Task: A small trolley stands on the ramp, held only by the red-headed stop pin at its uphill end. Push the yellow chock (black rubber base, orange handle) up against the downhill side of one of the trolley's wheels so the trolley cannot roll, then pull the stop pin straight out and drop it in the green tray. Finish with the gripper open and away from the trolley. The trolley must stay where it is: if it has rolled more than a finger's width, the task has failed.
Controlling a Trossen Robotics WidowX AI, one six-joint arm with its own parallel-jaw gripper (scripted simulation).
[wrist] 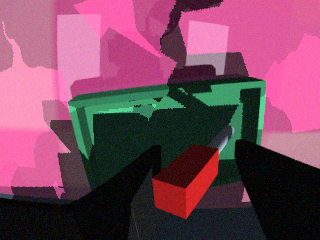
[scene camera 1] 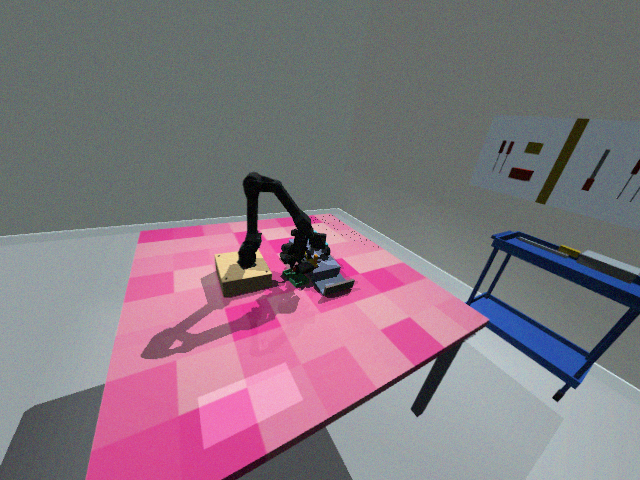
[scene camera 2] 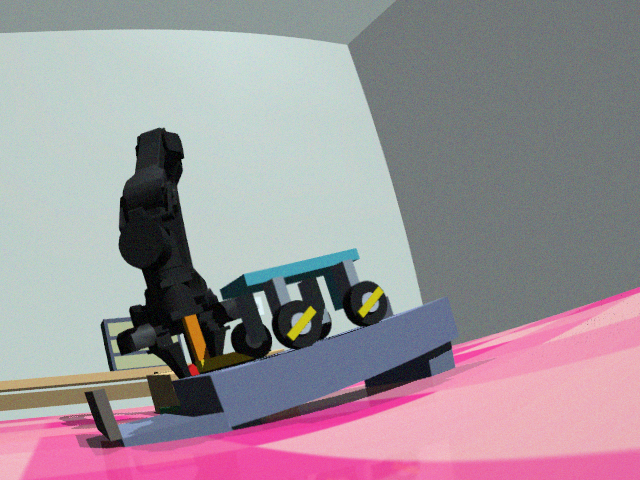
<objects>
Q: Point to a grey-blue ramp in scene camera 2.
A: At 271, 384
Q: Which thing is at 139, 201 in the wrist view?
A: My gripper.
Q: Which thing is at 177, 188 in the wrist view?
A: A red-headed stop pin.
</objects>
